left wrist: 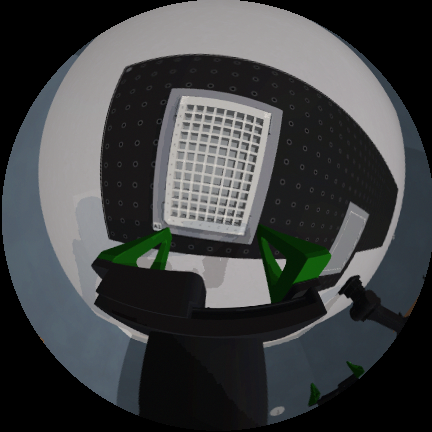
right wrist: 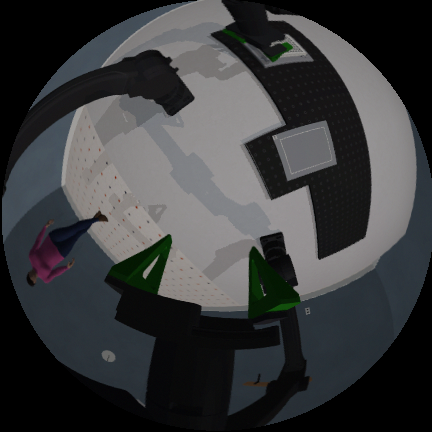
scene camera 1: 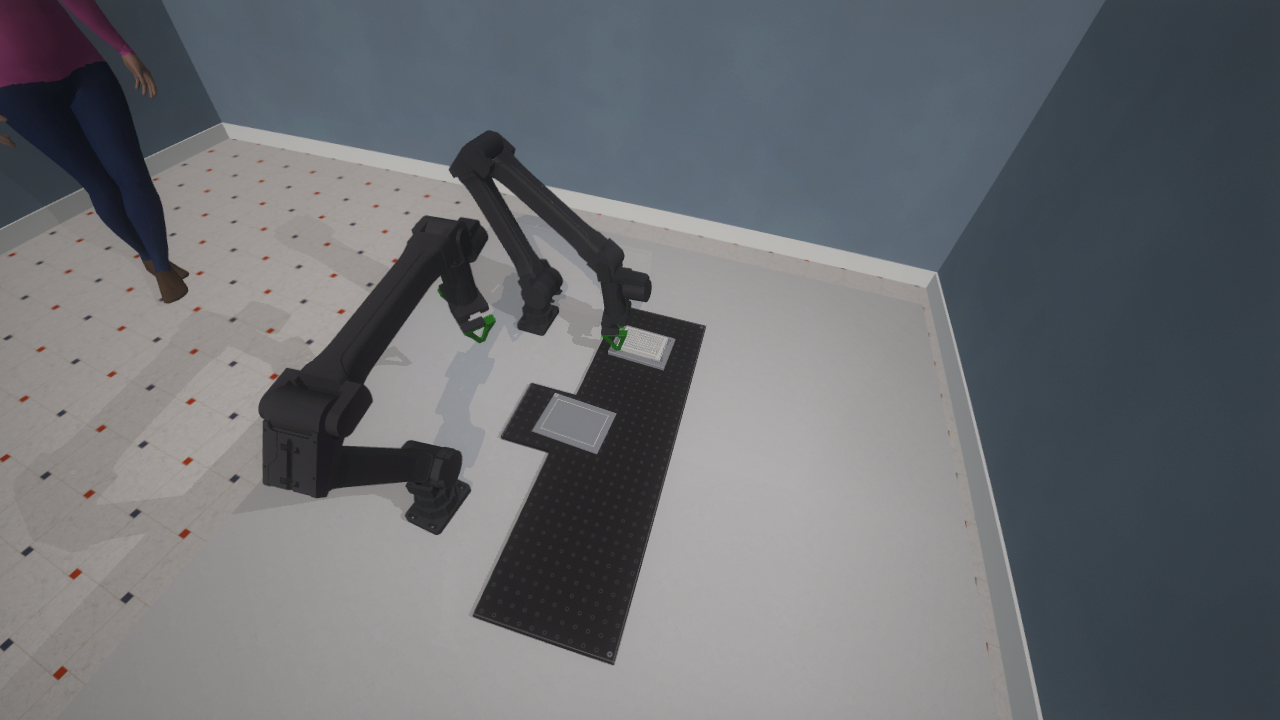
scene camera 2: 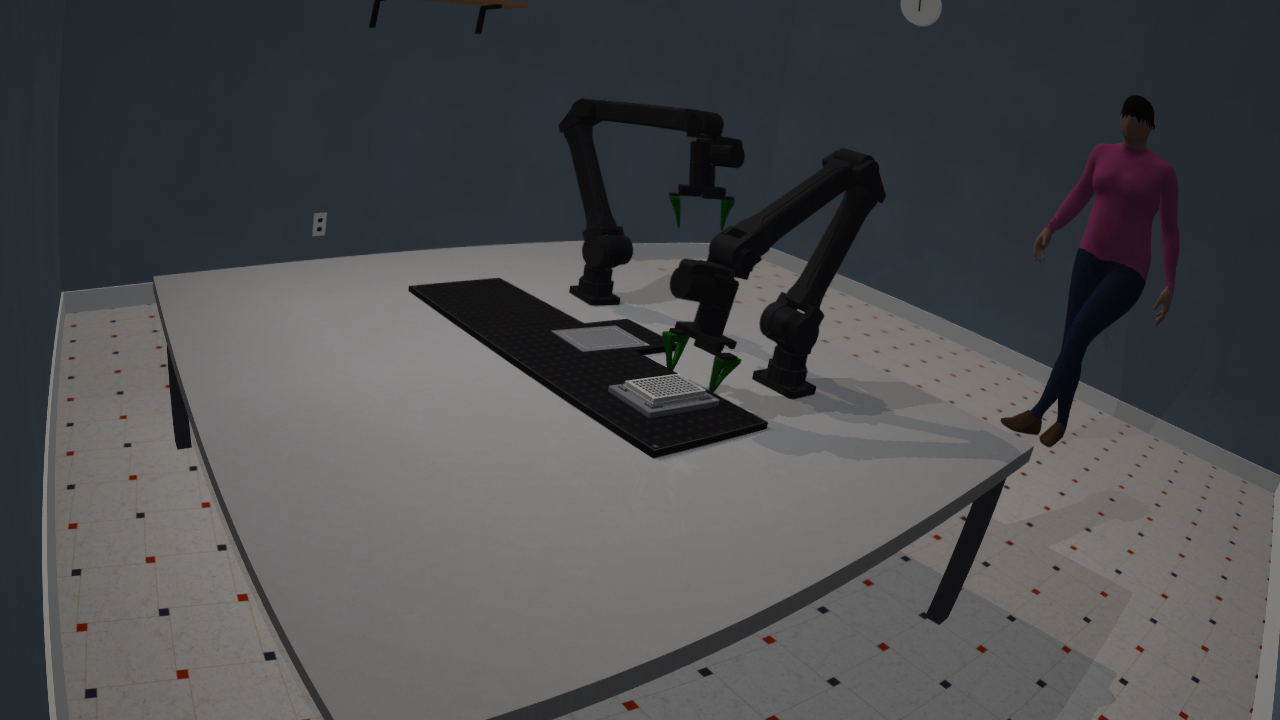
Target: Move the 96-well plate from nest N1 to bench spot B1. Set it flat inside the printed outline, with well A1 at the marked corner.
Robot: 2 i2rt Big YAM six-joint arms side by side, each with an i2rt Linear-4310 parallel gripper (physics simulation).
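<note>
The white 96-well plate sits flat in the grey nest N1, whose A1 label shows at its lower left corner in the left wrist view. My left gripper is open beside the plate's near short end, its fingertips close to that end and nothing between them. Bench spot B1 is a grey pad with a printed white outline. My right gripper is open and empty, high above the table.
A black perforated board lies under the nest and the pad. Both arm bases stand on the white table along one side of the board. A person stands beyond the table.
</note>
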